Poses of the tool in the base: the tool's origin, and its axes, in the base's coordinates. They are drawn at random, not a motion.
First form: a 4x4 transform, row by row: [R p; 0 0 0 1], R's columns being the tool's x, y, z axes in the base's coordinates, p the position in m. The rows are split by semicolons.
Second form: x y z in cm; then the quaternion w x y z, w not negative. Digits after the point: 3 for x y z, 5 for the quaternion.
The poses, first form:
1: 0.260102 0.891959 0.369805 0.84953; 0.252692 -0.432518 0.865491 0.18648; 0.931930 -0.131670 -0.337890 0.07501; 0 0 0 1
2: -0.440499 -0.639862 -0.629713 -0.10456; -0.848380 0.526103 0.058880 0.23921; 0.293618 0.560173 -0.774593 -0.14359; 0 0 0 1
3: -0.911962 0.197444 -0.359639 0.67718; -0.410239 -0.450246 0.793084 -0.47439; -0.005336 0.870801 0.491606 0.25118; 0 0 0 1
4: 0.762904 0.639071 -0.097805 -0.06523; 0.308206 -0.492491 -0.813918 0.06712; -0.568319 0.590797 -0.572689 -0.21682; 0 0 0 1
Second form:
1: 84.953 18.648 7.501 0.34989 -0.71248 -0.40164 -0.45676
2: -10.456 23.921 -14.359 0.27884 0.44944 -0.82783 -0.18695
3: 67.718 -47.439 25.118 0.17986 0.10802 -0.49247 -0.84466
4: -6.523 6.712 -21.682 0.41765 0.84085 0.28164 -0.19805
